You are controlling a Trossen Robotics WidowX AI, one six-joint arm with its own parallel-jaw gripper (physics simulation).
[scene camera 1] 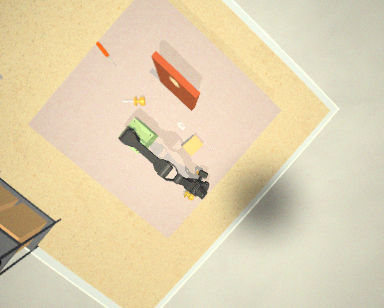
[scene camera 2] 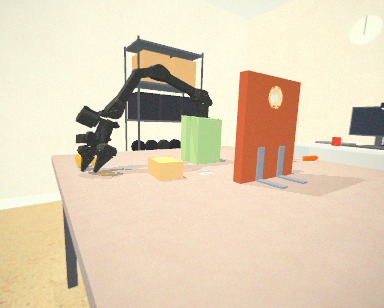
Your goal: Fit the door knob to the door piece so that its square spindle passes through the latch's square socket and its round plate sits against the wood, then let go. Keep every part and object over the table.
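Frame: origin at the arm's base, x ahead, y left, z up, level; metres.
Seen in the pictures: gripper, fingertip midpoint: (scene camera 1: 203, 181) (scene camera 2: 88, 172); arm's base, link origin: (scene camera 1: 131, 136) (scene camera 2: 201, 117).
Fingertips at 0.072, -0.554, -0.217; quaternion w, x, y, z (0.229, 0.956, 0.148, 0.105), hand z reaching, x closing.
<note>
Pixels of each thing's top centre, then the offset from my fingertips to it, as dx, dy, dz. "spot": a spot on its surface instead.
- red-orange door piece, surface spot: (scene camera 2: 265, 122) spot: +0.353, +0.520, +0.199
- second yellow knob, surface spot: (scene camera 1: 140, 101) spot: +0.117, +0.705, +0.050
- yellow block, top centre: (scene camera 2: 165, 159) (scene camera 1: 193, 145) +0.142, +0.241, +0.052
- small white piece, top centre: (scene camera 2: 206, 171) (scene camera 1: 181, 125) +0.189, +0.396, +0.002
- flat orange piece, top centre: (scene camera 2: 105, 173) +0.022, +0.056, -0.006
- orange screwdriver, top centre: (scene camera 2: 305, 156) (scene camera 1: 105, 53) +0.195, +1.103, +0.018
The red-orange door piece (scene camera 1: 186, 94) (scene camera 2: 265, 122) stands upright on grey-blue feet (scene camera 2: 261, 165). A round pale ring with a bright square centre, the latch socket (scene camera 1: 174, 81) (scene camera 2: 275, 97), shows near its top. A yellow knob (scene camera 1: 188, 195) (scene camera 2: 78, 160) lies on the table beside my gripper, partly hidden by it in scene camera 2. A second yellow knob (scene camera 1: 140, 101) with a pale spindle lies left of the door piece in scene camera 1. My gripper (scene camera 1: 200, 186) (scene camera 2: 90, 169) is open and empty, pointing down with its fingertips low over the table, close to the first knob.
A yellow block (scene camera 1: 192, 145) (scene camera 2: 166, 169) and a small white piece (scene camera 1: 181, 125) (scene camera 2: 205, 172) lie between gripper and door piece. A flat orange piece (scene camera 2: 106, 173) lies by the fingertips. The green block (scene camera 1: 144, 131) (scene camera 2: 206, 140) stands by the arm's base. An orange screwdriver (scene camera 1: 102, 49) (scene camera 2: 310, 158) lies farther off.
</note>
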